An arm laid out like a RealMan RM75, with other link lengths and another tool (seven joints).
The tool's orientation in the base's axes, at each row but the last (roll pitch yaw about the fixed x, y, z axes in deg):
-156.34, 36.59, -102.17
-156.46, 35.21, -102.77
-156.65, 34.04, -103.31
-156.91, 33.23, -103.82
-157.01, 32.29, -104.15
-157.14, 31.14, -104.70
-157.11, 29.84, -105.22
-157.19, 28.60, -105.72
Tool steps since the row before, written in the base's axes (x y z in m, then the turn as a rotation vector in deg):
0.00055, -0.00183, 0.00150, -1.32, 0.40, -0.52
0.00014, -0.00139, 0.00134, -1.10, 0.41, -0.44
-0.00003, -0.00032, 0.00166, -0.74, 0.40, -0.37
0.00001, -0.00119, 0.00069, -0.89, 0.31, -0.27
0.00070, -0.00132, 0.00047, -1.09, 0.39, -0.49
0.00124, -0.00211, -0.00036, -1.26, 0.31, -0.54
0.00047, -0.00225, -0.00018, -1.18, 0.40, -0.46
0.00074, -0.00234, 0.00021, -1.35, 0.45, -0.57
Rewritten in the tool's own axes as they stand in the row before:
0.00045, -0.00173, -0.00165, 0.22, 1.45, -0.11
0.00031, -0.00115, -0.00153, 0.13, 1.25, -0.05
-0.00067, -0.00066, -0.00141, 0.03, 0.92, 0.07
0.00059, -0.00074, -0.00100, 0.07, 0.97, -0.12
0.00069, -0.00131, -0.00052, 0.17, 1.25, -0.01
0.00166, -0.00183, 0.00014, 0.30, 1.37, -0.09
0.00187, -0.00130, -0.00039, 0.16, 1.32, -0.08
0.00170, -0.00169, -0.00055, 0.21, 1.52, -0.06

